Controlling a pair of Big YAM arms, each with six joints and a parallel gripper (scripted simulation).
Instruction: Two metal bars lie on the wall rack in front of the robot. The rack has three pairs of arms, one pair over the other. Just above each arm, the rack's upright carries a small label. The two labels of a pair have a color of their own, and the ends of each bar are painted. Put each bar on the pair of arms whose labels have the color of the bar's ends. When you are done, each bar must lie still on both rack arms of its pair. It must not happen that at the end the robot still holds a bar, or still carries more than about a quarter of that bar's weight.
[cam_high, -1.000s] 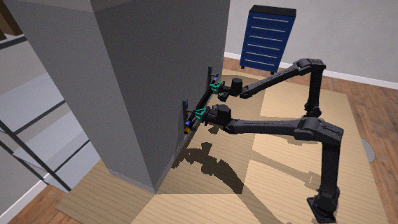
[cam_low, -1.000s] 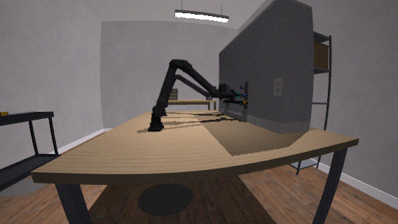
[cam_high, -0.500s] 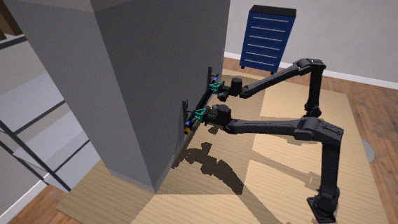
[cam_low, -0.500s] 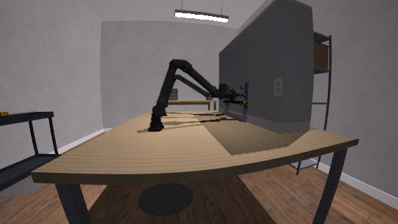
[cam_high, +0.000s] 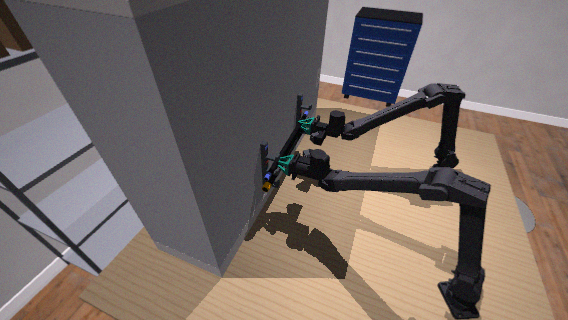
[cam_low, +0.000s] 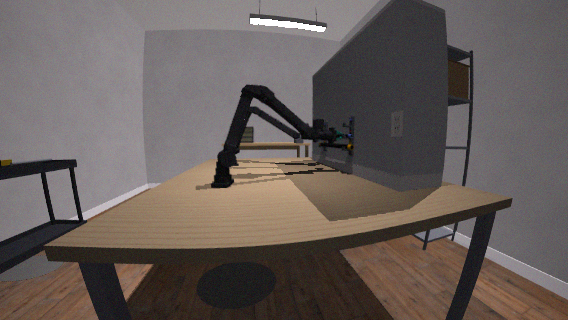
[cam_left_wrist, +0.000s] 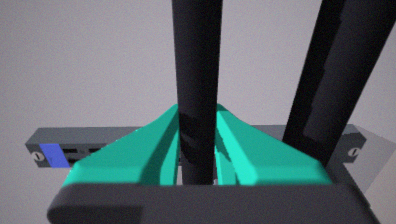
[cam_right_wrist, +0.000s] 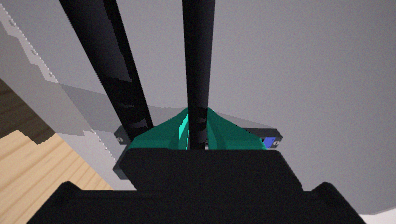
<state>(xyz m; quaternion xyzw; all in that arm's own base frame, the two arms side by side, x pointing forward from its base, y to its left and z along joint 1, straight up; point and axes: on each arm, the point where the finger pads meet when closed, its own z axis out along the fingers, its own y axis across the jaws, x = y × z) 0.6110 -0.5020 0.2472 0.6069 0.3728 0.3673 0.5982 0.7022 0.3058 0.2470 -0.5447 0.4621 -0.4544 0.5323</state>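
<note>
My left gripper is now 1 cm past the blue-ended bar and 15 cm to the left of it. Also, from my left hand: orange-ended bar: 15 cm to the right, 7 cm below; grey wall block: 18 cm ahead, 18 cm to the right, 20 cm above.
</note>
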